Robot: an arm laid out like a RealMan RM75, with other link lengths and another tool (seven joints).
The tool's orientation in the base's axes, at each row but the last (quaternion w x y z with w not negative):
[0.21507, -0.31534, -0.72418, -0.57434]
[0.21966, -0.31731, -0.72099, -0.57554]
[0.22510, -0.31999, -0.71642, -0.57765]
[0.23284, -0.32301, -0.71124, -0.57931]
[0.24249, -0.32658, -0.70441, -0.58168]
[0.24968, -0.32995, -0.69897, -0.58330]
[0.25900, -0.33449, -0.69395, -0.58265]
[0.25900, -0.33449, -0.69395, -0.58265]
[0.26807, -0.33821, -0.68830, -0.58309]
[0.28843, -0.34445, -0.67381, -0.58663]
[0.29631, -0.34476, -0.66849, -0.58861]
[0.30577, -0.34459, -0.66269, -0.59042]
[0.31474, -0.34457, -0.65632, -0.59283]
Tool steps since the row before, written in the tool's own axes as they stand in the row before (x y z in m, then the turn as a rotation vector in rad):
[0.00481, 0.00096, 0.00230, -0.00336, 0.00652, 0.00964]
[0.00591, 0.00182, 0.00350, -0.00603, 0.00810, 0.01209]
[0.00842, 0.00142, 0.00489, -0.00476, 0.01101, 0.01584]
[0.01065, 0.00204, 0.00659, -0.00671, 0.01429, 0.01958]
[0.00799, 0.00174, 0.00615, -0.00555, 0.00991, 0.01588]
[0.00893, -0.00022, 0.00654, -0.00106, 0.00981, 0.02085]
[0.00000, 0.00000, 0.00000, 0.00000, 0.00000, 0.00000]
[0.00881, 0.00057, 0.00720, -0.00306, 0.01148, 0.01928]
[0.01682, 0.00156, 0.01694, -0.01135, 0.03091, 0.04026]
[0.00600, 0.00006, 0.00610, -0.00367, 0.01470, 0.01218]
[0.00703, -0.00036, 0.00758, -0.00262, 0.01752, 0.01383]
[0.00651, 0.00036, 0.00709, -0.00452, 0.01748, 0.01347]
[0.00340, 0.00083, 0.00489, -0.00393, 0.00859, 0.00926]
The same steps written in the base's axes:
[-0.00262, 0.00337, 0.00334, 0.00746, 0.00954, -0.00011]
[-0.00269, 0.00485, 0.00444, 0.01057, 0.01159, -0.00143]
[-0.00459, 0.00660, 0.00567, 0.01196, 0.01586, 0.00057]
[-0.00550, 0.00869, 0.00743, 0.01585, 0.01952, 0.00058]
[-0.00382, 0.00763, 0.00565, 0.01168, 0.01563, -0.00072]
[-0.00580, 0.00791, 0.00514, 0.00883, 0.02126, 0.00154]
[0.00000, 0.00000, 0.00000, 0.00000, 0.00000, 0.00000]
[-0.00500, 0.00856, 0.00562, 0.01134, 0.01955, 0.00140]
[-0.00891, 0.01938, 0.01082, 0.03220, 0.04070, 0.00344]
[-0.00344, 0.00679, 0.00391, 0.01417, 0.01268, 0.00402]
[-0.00434, 0.00828, 0.00443, 0.01586, 0.01463, 0.00629]
[-0.00344, 0.00769, 0.00467, 0.01692, 0.01409, 0.00476]
[-0.00126, 0.00518, 0.00278, 0.00927, 0.00942, 0.00068]

